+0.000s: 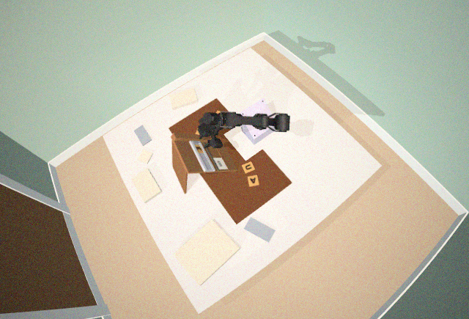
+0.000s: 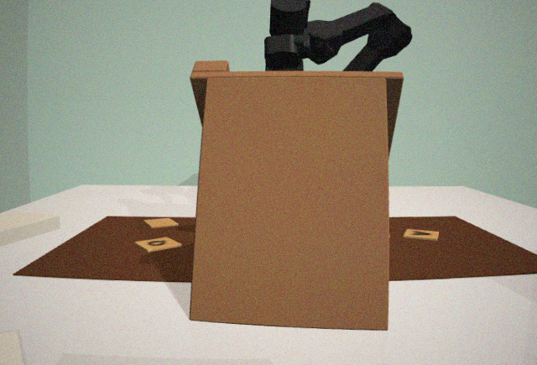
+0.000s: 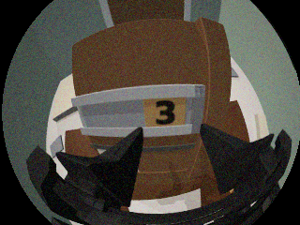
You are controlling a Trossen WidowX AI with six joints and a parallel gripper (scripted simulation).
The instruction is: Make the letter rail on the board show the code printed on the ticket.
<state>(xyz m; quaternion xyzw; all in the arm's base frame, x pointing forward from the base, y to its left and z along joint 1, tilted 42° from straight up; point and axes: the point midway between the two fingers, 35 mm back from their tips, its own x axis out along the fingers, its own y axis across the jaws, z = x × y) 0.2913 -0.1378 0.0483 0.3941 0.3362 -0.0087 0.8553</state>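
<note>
My gripper tip is 1 cm past the white ticket, 11 cm to the right of it and 10 cm above it. The rest, counted from my gripper tip: brown mat: 13 cm behind, 5 cm to the left, 19 cm below.
</note>
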